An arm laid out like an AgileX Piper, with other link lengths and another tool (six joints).
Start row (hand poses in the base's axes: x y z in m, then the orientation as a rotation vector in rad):
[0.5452 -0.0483 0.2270 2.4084 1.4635 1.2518]
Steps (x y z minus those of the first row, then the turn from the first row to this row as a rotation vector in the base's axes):
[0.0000 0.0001 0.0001 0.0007 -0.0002 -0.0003]
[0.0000 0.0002 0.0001 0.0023 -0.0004 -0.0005]
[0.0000 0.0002 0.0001 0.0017 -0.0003 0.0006]
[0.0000 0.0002 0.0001 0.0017 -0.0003 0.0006]
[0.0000 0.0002 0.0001 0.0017 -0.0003 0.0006]
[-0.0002 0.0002 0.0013 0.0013 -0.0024 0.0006]
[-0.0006 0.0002 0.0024 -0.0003 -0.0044 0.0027]
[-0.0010 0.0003 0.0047 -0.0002 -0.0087 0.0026]
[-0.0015 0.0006 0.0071 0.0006 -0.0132 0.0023]
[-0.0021 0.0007 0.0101 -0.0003 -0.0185 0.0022]
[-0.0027 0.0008 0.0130 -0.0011 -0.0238 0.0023]
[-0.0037 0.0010 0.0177 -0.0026 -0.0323 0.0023]
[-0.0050 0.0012 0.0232 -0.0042 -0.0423 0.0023]
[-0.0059 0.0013 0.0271 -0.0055 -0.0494 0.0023]
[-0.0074 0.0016 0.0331 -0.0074 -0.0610 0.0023]
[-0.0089 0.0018 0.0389 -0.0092 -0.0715 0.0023]
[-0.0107 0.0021 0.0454 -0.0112 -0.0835 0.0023]
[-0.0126 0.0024 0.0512 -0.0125 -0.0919 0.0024]
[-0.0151 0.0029 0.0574 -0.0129 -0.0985 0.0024]
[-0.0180 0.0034 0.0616 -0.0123 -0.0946 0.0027]
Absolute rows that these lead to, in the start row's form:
[0.5452 -0.0482 0.2271 2.4088 1.4628 1.2527]
[0.5452 -0.0481 0.2271 2.4097 1.4621 1.2545]
[0.5452 -0.0481 0.2271 2.4089 1.4638 1.2540]
[0.5452 -0.0481 0.2271 2.4089 1.4638 1.2540]
[0.5452 -0.0481 0.2271 2.4089 1.4638 1.2540]
[0.5450 -0.0481 0.2283 2.4066 1.4634 1.2557]
[0.5446 -0.0481 0.2294 2.4027 1.4662 1.2565]
[0.5442 -0.0480 0.2317 2.3986 1.4649 1.2610]
[0.5437 -0.0477 0.2341 2.3948 1.4631 1.2663]
[0.5431 -0.0476 0.2371 2.3891 1.4618 1.2707]
[0.5425 -0.0475 0.2400 2.3833 1.4607 1.2752]
[0.5415 -0.0473 0.2447 2.3740 1.4589 1.2822]
[0.5402 -0.0471 0.2502 2.3631 1.4566 1.2905]
[0.5393 -0.0470 0.2541 2.3553 1.4550 1.2962]
[0.5378 -0.0467 0.2601 2.3426 1.4523 1.3057]
[0.5363 -0.0465 0.2659 2.3311 1.4499 1.3141]
[0.5345 -0.0462 0.2724 2.3179 1.4471 1.3238]
[0.5326 -0.0459 0.2782 2.3087 1.4452 1.3306]
[0.5301 -0.0454 0.2844 2.3019 1.4434 1.3365]
[0.5272 -0.0449 0.2886 2.3060 1.4448 1.3334]

